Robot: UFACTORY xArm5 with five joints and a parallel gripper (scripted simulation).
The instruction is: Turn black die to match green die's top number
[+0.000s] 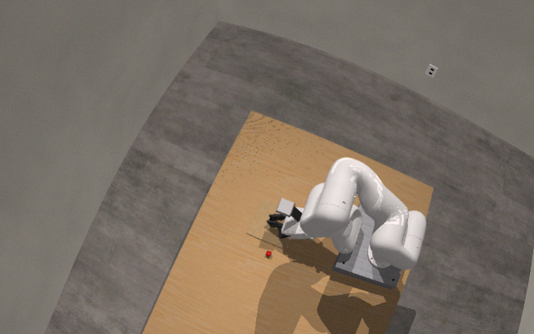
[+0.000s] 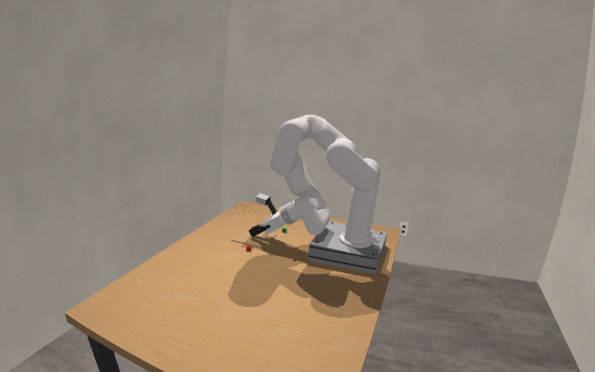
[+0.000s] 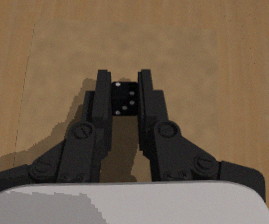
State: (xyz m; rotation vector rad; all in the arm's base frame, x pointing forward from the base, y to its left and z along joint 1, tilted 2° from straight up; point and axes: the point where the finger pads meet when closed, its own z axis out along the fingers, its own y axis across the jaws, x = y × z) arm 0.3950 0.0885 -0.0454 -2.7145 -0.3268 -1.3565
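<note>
My gripper is now 10 mm short of the black die and 10 mm above it. Round my hand: tan mat (30 mm below); red die (110 mm to the left, 50 mm behind, 20 mm below); green die (130 mm to the right, 60 mm behind, 20 mm below).
</note>
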